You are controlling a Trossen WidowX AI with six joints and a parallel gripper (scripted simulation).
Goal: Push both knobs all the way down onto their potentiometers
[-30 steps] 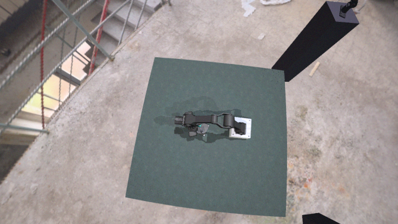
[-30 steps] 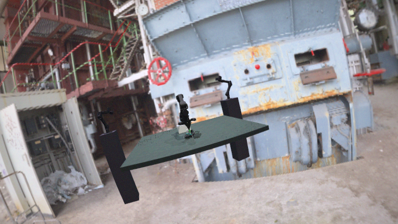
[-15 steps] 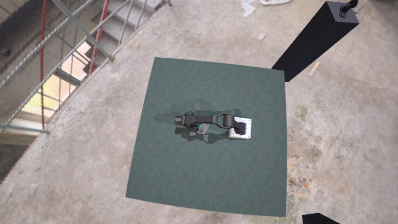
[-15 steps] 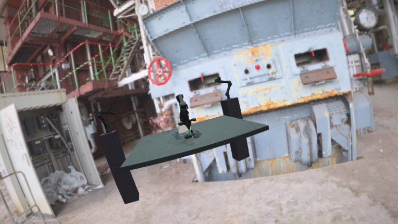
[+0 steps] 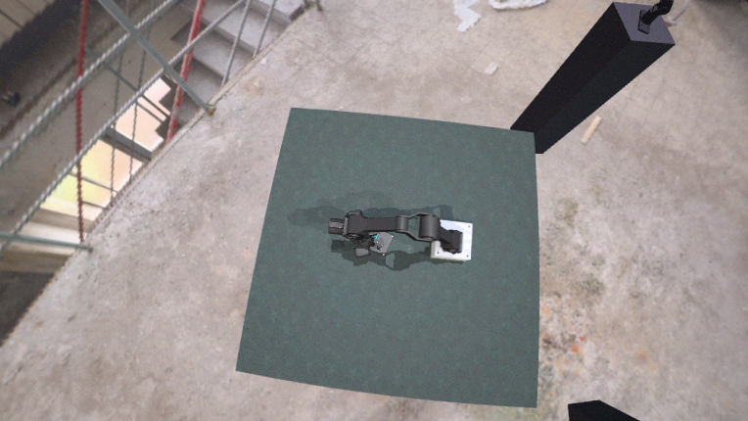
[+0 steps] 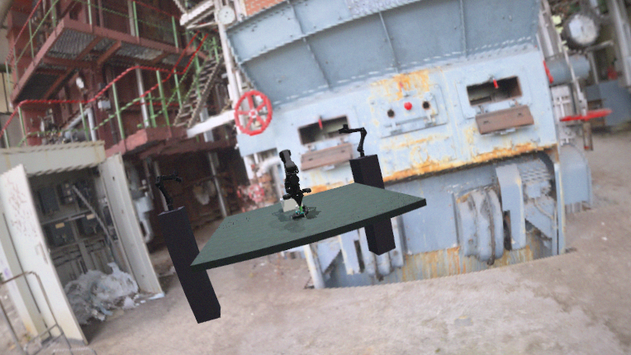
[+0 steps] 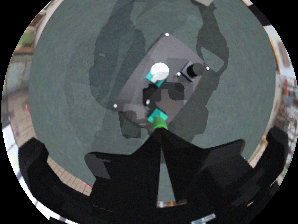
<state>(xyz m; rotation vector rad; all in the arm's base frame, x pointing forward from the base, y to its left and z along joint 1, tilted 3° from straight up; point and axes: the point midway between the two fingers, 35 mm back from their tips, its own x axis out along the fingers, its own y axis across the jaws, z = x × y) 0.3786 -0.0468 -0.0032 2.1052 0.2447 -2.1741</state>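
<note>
Now: gripper tip 10 mm above the green knob. From my gripper tip the other things lie so: white knob (60 mm behind, 10 mm to the right, 20 mm below).
</note>
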